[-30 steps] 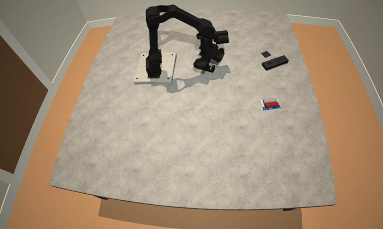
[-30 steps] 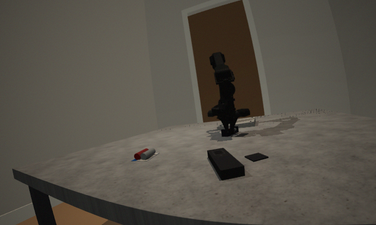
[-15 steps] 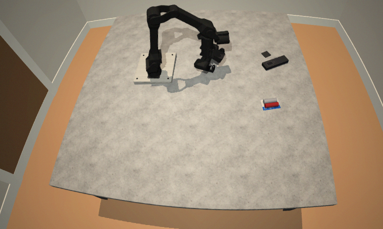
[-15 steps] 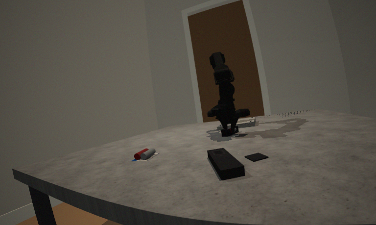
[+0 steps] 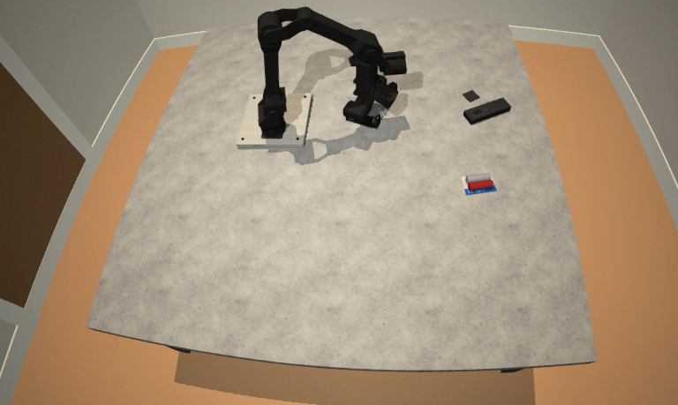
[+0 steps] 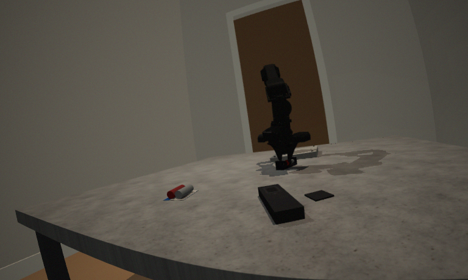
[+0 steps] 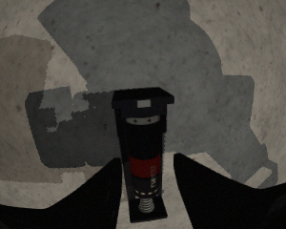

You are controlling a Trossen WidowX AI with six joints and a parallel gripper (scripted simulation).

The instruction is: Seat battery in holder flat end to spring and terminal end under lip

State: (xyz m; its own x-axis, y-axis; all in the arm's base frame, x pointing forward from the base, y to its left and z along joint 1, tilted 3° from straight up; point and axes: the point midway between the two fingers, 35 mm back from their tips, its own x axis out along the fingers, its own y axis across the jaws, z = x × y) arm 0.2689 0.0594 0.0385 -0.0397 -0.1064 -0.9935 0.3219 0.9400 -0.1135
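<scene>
The battery is 10 mm below my gripper tip. Round my gripper tip: white card (320 mm ahead, 210 mm to the right, 10 mm below); then black square (340 mm ahead, 140 mm to the left, 20 mm below).
</scene>
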